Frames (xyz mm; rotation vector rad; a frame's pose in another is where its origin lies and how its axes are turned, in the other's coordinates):
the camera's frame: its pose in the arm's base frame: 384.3 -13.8 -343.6 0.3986 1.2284 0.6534
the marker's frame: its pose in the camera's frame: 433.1 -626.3 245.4 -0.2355 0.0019 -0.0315
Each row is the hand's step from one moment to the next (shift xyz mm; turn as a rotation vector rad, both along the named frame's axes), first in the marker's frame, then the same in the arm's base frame.
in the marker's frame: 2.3 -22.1 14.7 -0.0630 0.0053 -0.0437
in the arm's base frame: 23.2 -11.4 -6.4 -0.0529 -0.0462 0.0311
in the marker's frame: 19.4 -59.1 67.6 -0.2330 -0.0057 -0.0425
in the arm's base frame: 89.4 -15.2 -14.9 -0.0807 -0.1610 0.1539
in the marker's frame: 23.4 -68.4 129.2 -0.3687 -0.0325 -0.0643
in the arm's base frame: 147.9 -4.8 4.0 -0.1145 -0.2714 0.2331
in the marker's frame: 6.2 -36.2 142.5 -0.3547 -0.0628 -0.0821
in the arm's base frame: 141.5 11.4 38.8 -0.1135 -0.2893 0.1998
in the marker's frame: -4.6 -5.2 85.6 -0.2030 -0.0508 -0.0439
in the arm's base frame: 75.9 13.9 37.8 -0.0556 -0.1758 0.1083
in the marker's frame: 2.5 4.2 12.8 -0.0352 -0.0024 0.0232
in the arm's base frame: 9.7 7.8 5.7 0.0143 -0.0183 0.0353
